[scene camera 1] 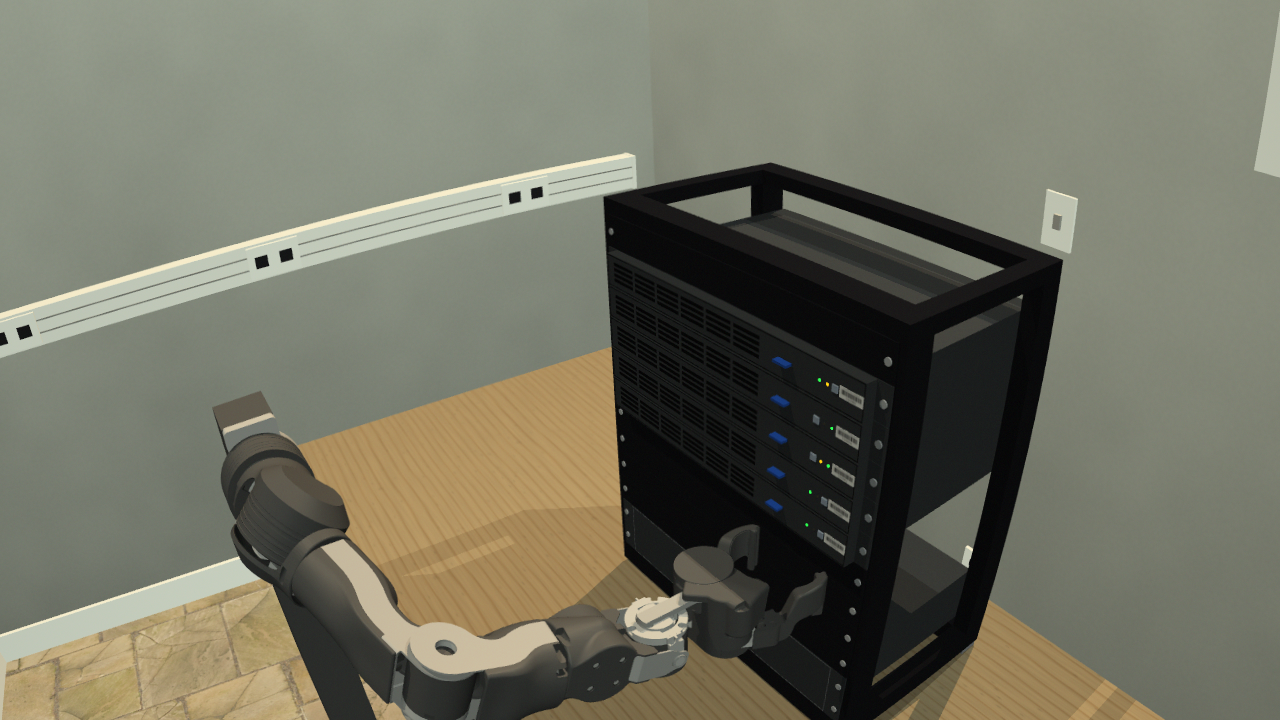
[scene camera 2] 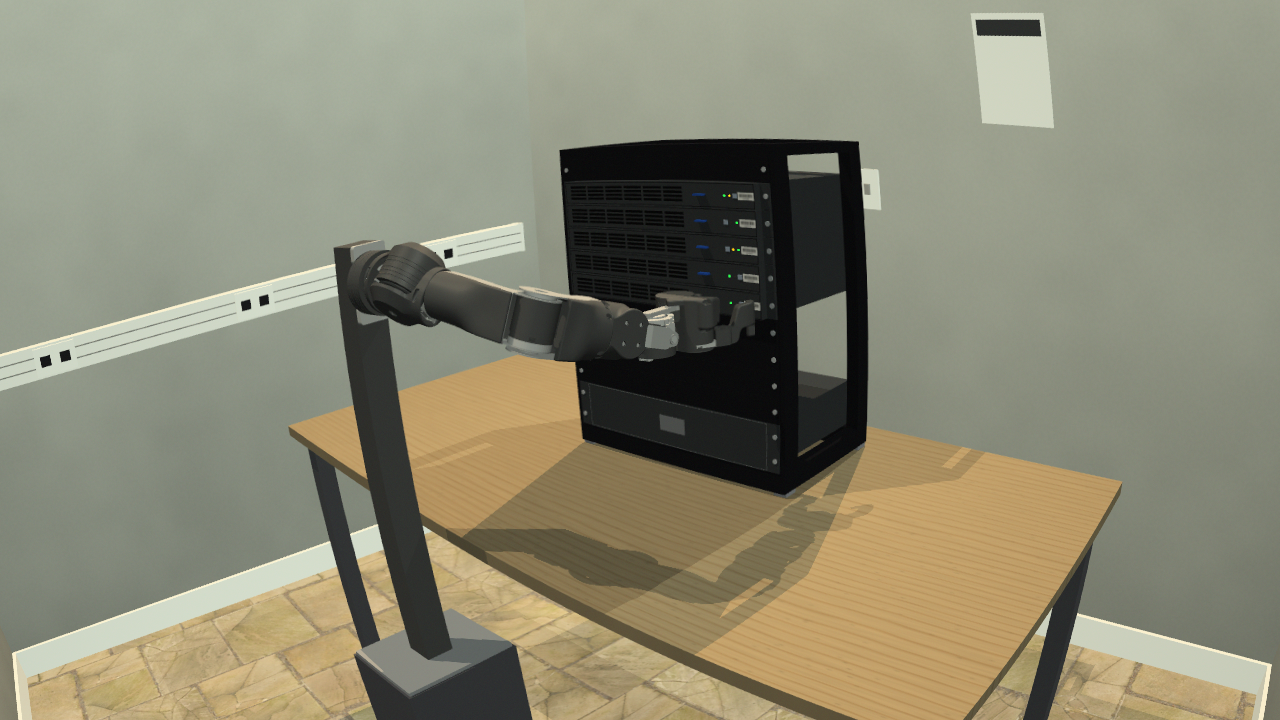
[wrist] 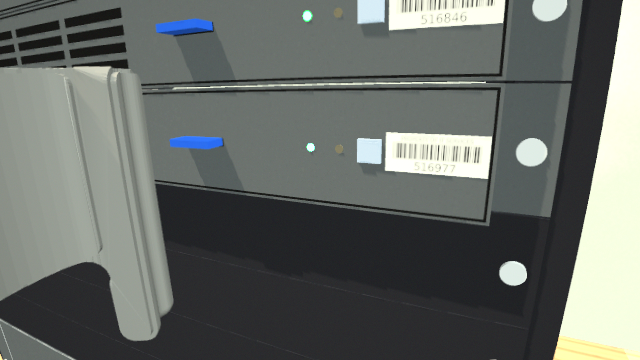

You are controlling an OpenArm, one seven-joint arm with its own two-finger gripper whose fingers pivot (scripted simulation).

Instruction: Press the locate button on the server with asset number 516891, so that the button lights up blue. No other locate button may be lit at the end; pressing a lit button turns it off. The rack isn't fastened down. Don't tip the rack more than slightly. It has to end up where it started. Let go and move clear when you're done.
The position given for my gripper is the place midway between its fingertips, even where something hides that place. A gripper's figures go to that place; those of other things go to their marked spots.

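Labels:
Gripper, mine [scene camera 2: 727, 313]: 136 cm from the lens. Arm post [scene camera 2: 368, 349]: 134 cm from the lens.

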